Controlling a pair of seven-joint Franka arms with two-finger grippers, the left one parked.
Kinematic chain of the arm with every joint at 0, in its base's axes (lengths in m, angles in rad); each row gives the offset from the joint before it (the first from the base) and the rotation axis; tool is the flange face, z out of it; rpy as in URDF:
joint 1: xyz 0 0 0.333 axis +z
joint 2: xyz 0 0 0 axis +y
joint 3: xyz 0 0 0.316 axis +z
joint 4: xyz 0.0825 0 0 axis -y
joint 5: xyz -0.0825 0 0.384 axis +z
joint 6: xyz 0 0 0 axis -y
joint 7: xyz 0.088 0 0 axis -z
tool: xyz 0 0 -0.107 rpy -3.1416 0 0
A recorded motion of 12 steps. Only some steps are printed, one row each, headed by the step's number.
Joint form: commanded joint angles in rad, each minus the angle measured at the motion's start. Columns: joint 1, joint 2, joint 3, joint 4, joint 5, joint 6, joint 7.
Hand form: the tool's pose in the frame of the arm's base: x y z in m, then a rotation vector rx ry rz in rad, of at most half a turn. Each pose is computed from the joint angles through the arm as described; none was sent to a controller.
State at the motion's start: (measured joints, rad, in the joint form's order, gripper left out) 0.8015 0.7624 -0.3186 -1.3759 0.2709 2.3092 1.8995
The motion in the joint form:
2: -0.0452 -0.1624 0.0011 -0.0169 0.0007 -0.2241 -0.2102
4: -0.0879 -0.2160 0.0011 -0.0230 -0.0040 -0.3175 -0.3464
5: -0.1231 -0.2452 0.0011 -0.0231 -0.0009 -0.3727 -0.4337
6: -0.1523 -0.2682 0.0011 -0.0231 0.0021 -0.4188 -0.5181
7: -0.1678 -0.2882 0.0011 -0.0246 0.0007 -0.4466 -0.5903
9: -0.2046 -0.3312 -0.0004 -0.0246 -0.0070 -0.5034 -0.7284
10: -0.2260 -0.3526 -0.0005 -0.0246 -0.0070 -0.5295 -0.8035
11: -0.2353 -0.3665 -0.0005 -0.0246 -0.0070 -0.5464 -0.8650
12: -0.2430 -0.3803 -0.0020 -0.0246 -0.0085 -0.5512 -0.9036
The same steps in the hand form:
2: 0.6311 0.3633 0.3825 -2.3818 1.8236 0.0026
4: 0.6340 0.3303 0.4081 -2.4952 1.7214 0.0448
5: 0.6378 0.3051 0.4231 -2.5505 1.6588 0.0774
6: 0.6399 0.2843 0.4347 -2.6035 1.5882 0.1067
7: 0.6395 0.2723 0.4450 -2.6497 1.5102 0.1180
9: 0.6391 0.2434 0.4690 -2.7256 1.3644 0.1311
10: 0.6388 0.2276 0.4809 -2.7572 1.2840 0.1381
11: 0.6373 0.2203 0.4886 -2.7865 1.2067 0.1416
12: 0.6368 0.2133 0.4973 -2.7969 1.1600 0.1293

